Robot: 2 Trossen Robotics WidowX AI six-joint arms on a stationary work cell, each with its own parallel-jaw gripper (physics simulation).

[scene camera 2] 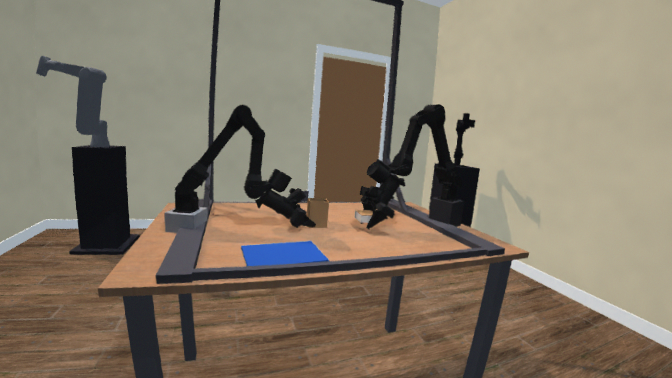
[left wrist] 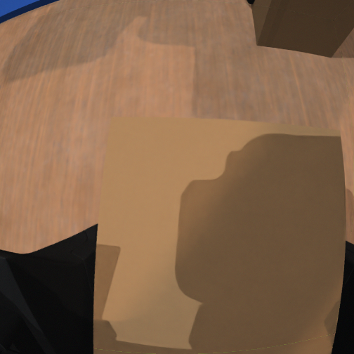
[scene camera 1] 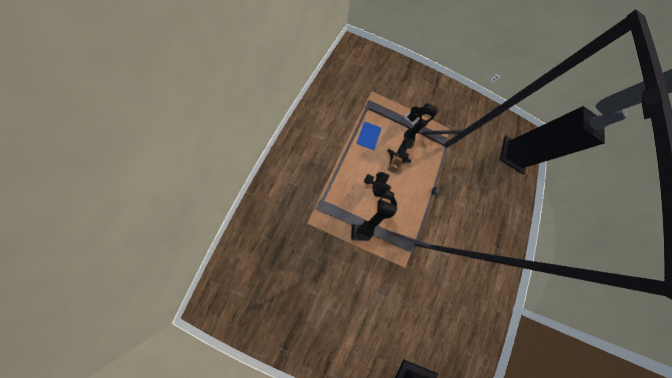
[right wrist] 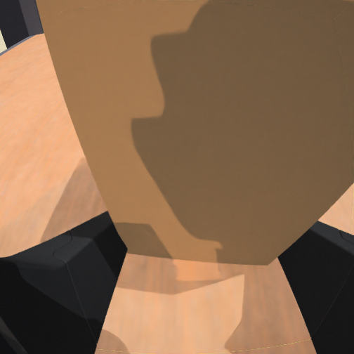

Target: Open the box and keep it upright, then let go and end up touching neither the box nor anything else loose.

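Where they show: left gripper, between the fingertips: [scene camera 2: 364,225]; right gripper, between the fingertips: [scene camera 2: 313,223]; left arm's base, origin of its link: [scene camera 2: 447,199] [scene camera 1: 361,232]; right arm's base, origin of its link: [scene camera 2: 186,210] [scene camera 1: 411,117].
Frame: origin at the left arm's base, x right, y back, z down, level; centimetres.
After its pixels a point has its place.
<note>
The box body [scene camera 1: 395,165] {x 26.6, y -51.3, z 10.4 cm} [scene camera 2: 318,213] {x 21.5, y -50.6, z 5.5 cm} [left wrist: 304,25] [right wrist: 210,125] is a tall tan carton standing upright around the middle of the table. Its lid [scene camera 2: 362,216] {x 9.3, y -40.6, z 4.7 cm} [left wrist: 145,190] is off it and apart, with a tan top and pale sides. My right gripper [scene camera 2: 306,223] {x 24.9, y -50.3, z 10.0 cm} [right wrist: 200,213] is shut on the box body, its fingers on opposite sides low down. My left gripper [scene camera 2: 375,220] {x 11.4, y -37.2, z 9.1 cm} [left wrist: 208,218] is shut on the lid and holds it low, close to the table top, to the right of the box body in scene camera 2. The lid is hidden in scene camera 1.
A flat blue mat [scene camera 1: 369,136] {x 5.5, y -73.0, z 10.0 cm} [scene camera 2: 285,253] {x 4.7, y -73.8, z 10.0 cm} [left wrist: 20,7] lies near the table edge. Dark frame rails [scene camera 1: 345,214] [scene camera 2: 182,257] run along the wooden table [scene camera 2: 350,242] {x 4.2, y -50.3, z 10.8 cm}. Dark frame posts rise from its far corners in scene camera 2.
</note>
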